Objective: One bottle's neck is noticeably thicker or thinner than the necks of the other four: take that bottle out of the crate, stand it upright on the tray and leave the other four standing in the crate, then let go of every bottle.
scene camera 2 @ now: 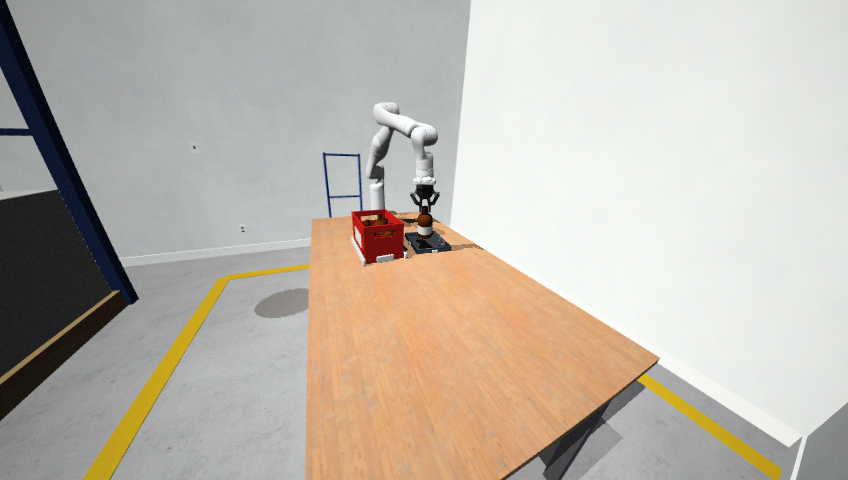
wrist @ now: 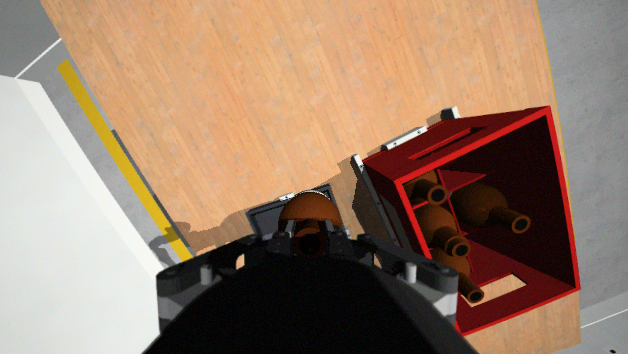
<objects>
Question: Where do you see a brown bottle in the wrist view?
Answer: At 309,208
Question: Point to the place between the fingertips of my gripper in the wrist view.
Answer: At 309,230
</objects>
